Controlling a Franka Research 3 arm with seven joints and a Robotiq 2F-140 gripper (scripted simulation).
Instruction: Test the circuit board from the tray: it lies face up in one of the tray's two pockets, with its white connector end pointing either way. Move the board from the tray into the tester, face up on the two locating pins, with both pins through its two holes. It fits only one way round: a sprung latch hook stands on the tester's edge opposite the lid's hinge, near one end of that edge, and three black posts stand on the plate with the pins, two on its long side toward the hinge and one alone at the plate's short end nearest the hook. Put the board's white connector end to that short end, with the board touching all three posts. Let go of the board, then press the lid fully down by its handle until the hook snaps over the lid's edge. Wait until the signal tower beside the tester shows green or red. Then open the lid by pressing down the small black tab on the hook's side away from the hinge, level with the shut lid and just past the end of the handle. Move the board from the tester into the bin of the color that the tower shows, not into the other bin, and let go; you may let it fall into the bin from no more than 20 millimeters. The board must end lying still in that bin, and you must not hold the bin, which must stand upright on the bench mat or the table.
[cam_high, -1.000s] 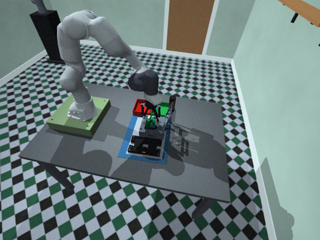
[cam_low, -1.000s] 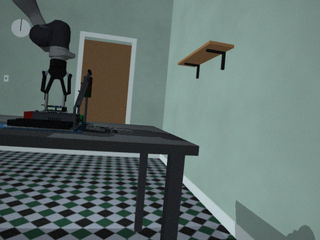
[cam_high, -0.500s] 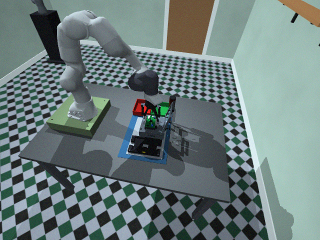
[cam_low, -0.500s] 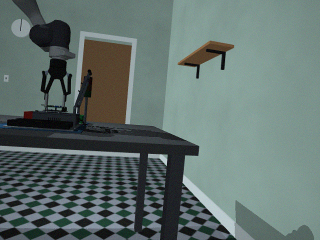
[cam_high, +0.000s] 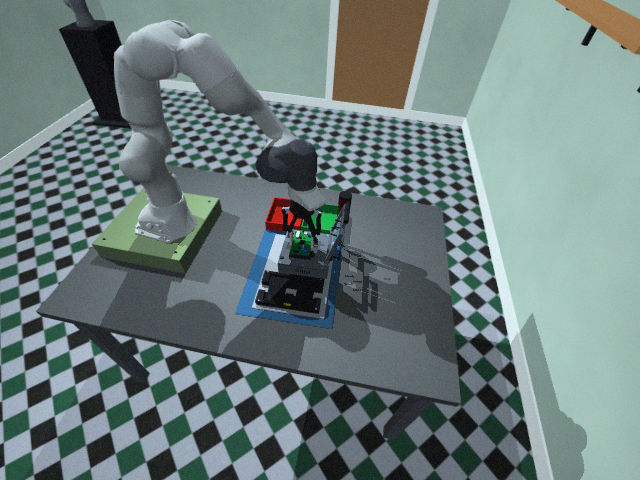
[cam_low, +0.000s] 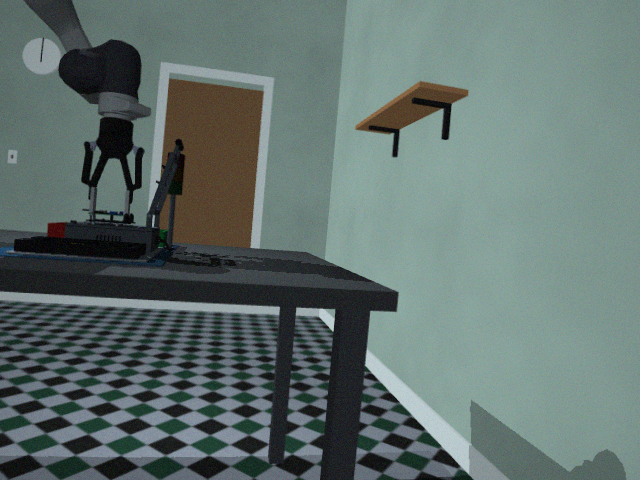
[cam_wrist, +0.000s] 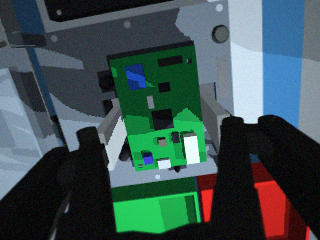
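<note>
Right now the green circuit board is 20 mm below my hand. The rest, counted from my hand: tester lid 130 mm ahead, 80 mm above; tester plate 10 mm ahead, 10 mm to the left, 40 mm below; black latch hook 60 mm behind, 60 mm to the left, 20 mm below.
</note>
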